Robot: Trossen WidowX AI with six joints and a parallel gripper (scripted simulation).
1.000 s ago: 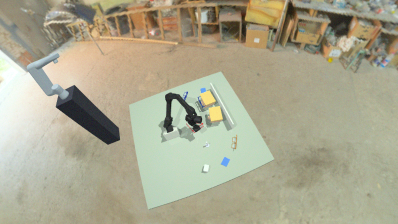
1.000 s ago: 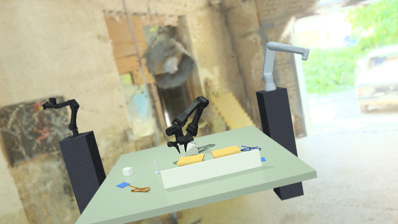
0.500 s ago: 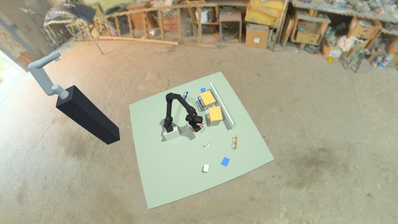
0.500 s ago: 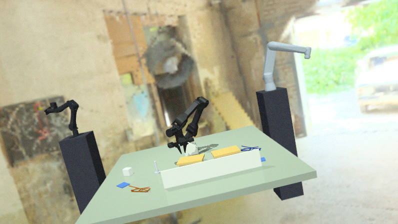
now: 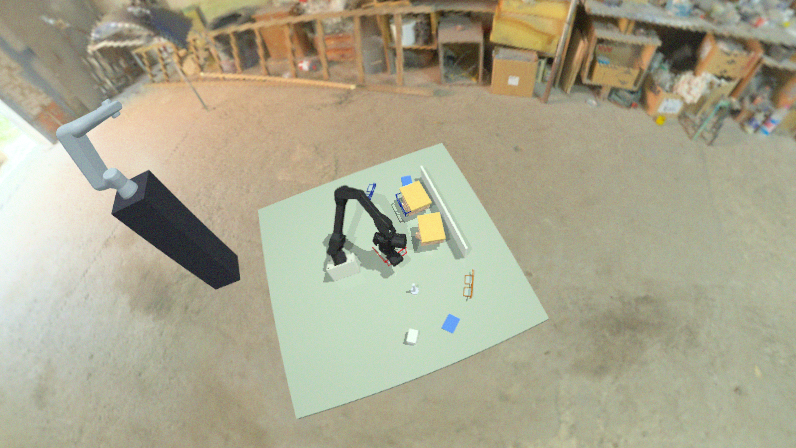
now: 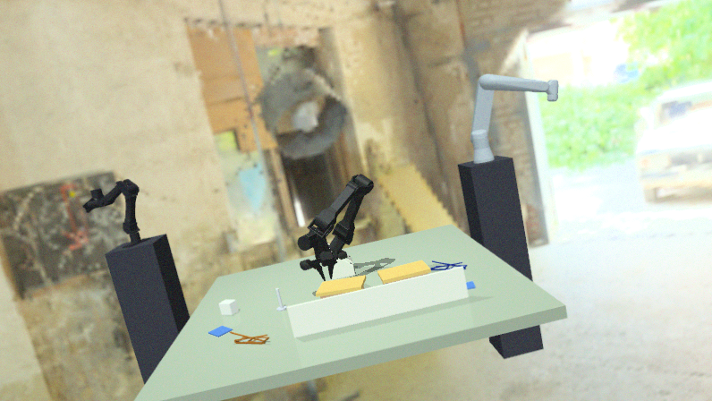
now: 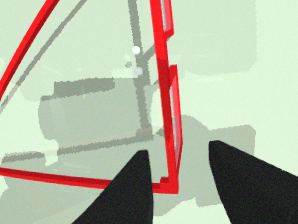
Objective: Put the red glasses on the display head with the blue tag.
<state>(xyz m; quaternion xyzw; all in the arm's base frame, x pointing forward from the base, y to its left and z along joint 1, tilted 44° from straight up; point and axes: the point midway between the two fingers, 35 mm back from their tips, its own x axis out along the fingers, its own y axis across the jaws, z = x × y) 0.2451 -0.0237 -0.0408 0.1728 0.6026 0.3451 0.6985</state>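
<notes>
Now: gripper tip 200 mm to the left of the small white peg, 50 mm short of it and 30 mm above it. Round my gripper tip: white cube (420 mm to the right, 50 mm behind, 30 mm below); display head (270 mm to the left, 230 mm ahead); long white wall (370 mm ahead, 160 mm to the left).
</notes>
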